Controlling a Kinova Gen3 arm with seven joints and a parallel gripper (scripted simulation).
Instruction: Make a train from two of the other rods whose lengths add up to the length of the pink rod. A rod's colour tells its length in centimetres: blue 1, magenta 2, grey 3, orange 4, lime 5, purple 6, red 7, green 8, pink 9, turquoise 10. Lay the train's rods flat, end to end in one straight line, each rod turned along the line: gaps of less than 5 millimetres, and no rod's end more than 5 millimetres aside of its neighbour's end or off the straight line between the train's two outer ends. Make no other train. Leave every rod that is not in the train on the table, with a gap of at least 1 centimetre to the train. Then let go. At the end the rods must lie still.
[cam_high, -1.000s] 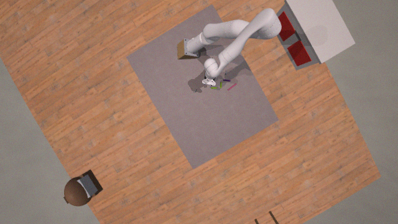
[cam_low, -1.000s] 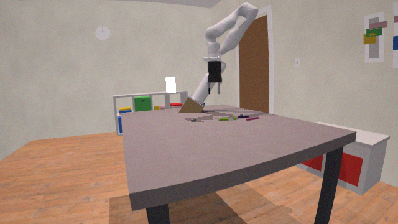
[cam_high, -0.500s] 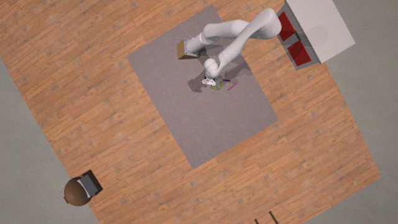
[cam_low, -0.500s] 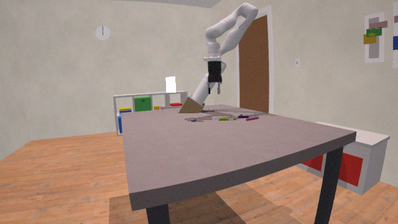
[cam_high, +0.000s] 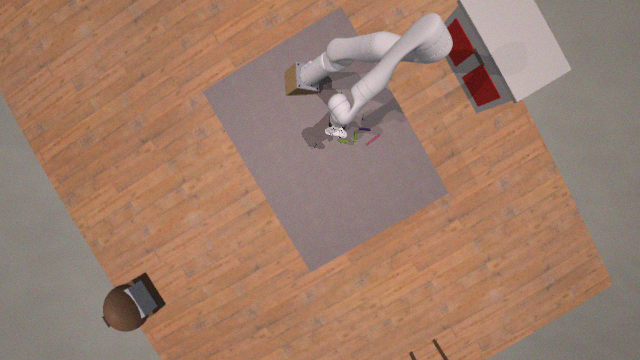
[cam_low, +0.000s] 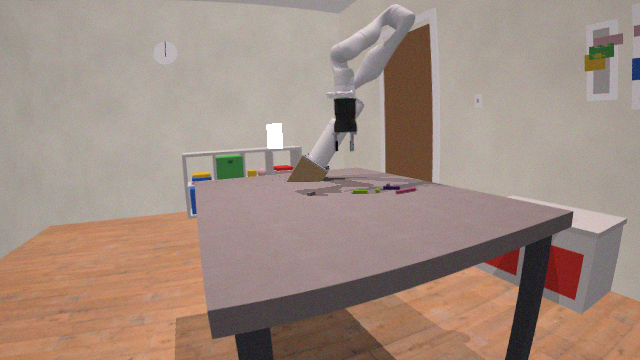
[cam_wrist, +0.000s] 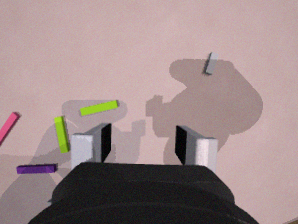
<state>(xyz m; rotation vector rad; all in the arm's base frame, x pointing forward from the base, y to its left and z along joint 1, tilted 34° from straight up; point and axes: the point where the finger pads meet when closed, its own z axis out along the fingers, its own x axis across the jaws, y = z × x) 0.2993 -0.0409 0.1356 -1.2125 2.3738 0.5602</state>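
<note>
Right now my hand is 150 mm above the dark grey rod, 120 mm to the left of it and 20 mm short of it. Also, from my hand: pink rod 190 mm to the left, 150 mm below, 90 mm ahead; then purple rod 170 mm to the left, 150 mm below, 20 mm ahead.
</note>
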